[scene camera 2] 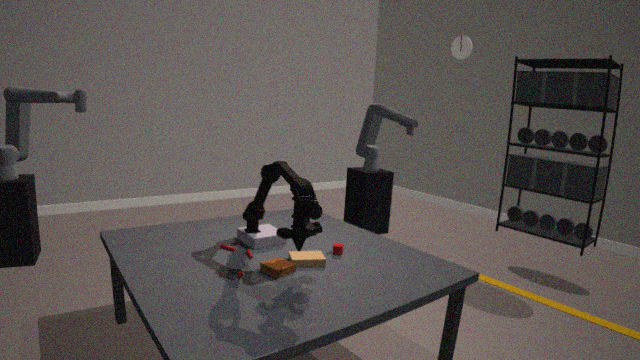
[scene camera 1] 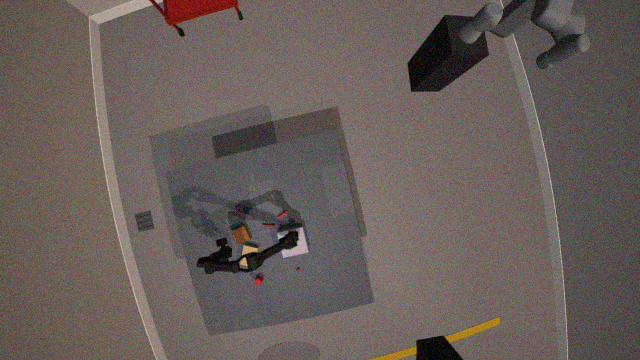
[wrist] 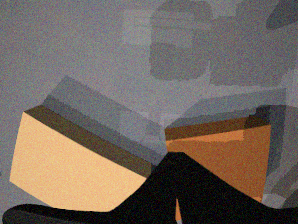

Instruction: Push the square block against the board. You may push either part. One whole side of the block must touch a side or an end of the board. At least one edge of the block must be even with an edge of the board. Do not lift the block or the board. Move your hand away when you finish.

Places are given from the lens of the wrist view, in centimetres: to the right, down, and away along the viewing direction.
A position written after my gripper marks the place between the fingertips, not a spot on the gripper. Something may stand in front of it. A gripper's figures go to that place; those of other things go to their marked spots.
my gripper (wrist: 174,159): 1, 3, 10
square block (wrist: 237,150): 8, 4, 16
tan board (wrist: 66,166): -8, 6, 17
